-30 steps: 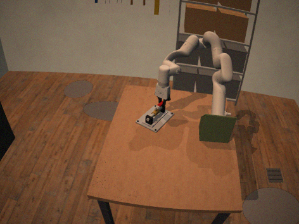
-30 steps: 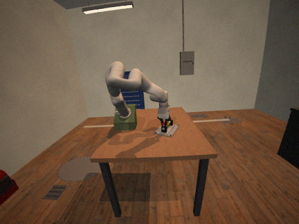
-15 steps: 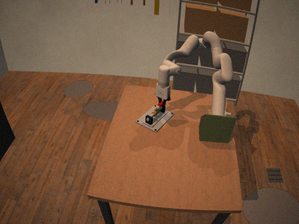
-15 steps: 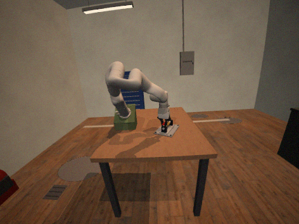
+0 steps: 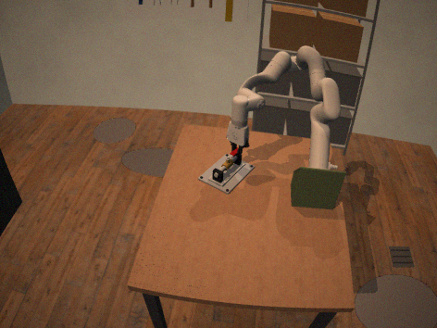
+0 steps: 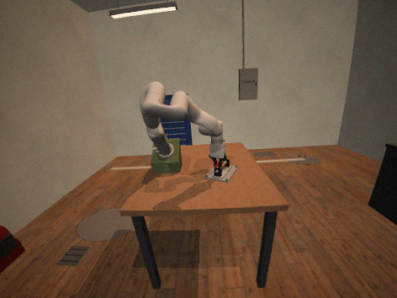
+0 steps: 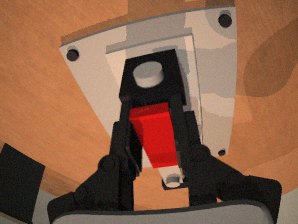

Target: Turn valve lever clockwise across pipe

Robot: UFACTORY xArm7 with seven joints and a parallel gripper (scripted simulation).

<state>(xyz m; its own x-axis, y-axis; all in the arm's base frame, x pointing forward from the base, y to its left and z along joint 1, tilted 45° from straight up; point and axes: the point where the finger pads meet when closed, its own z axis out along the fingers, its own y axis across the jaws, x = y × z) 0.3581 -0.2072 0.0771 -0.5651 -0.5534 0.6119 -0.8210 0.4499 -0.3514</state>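
Right now my hand is 2 cm short of the red lever and 4 cm to the right of it.
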